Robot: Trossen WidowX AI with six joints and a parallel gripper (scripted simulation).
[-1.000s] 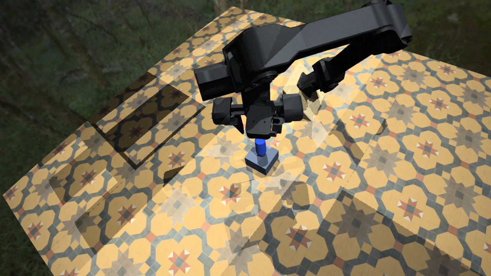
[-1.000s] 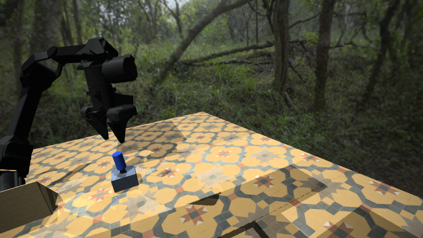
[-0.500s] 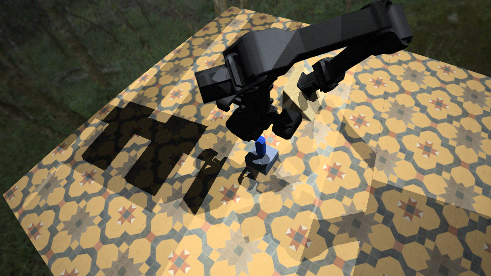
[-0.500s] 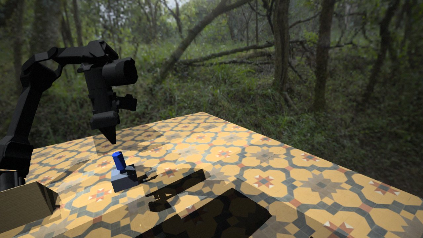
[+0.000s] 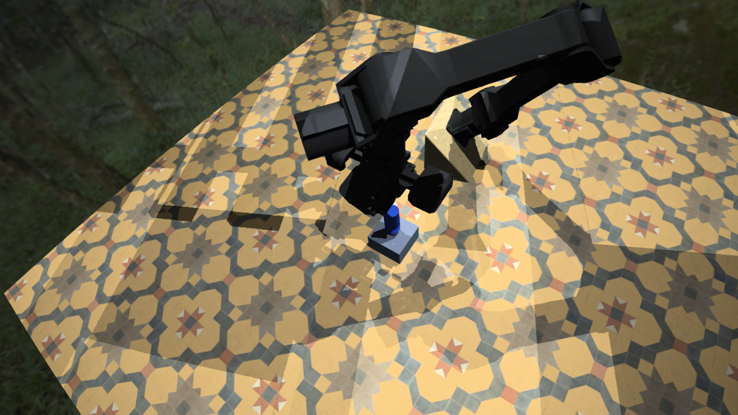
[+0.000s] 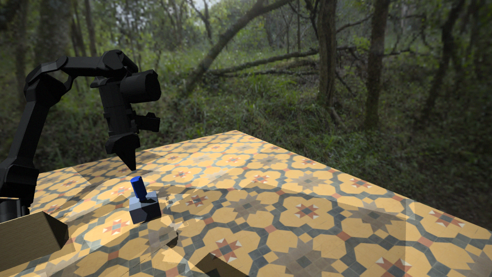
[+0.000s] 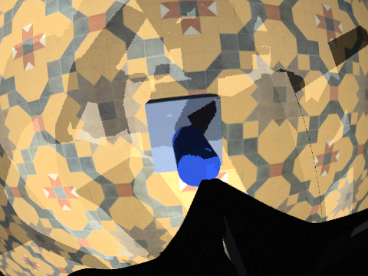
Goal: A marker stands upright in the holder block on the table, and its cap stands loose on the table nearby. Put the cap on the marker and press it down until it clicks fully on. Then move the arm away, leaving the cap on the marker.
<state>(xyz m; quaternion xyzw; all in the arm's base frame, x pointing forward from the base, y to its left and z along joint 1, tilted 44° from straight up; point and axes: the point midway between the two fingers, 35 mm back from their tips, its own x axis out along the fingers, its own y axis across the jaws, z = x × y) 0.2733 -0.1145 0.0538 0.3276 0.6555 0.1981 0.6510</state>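
The blue marker cap lies 50 mm below my gripper tip. From my gripper tip the other things lie so: grey-blue holder block 110 mm below.
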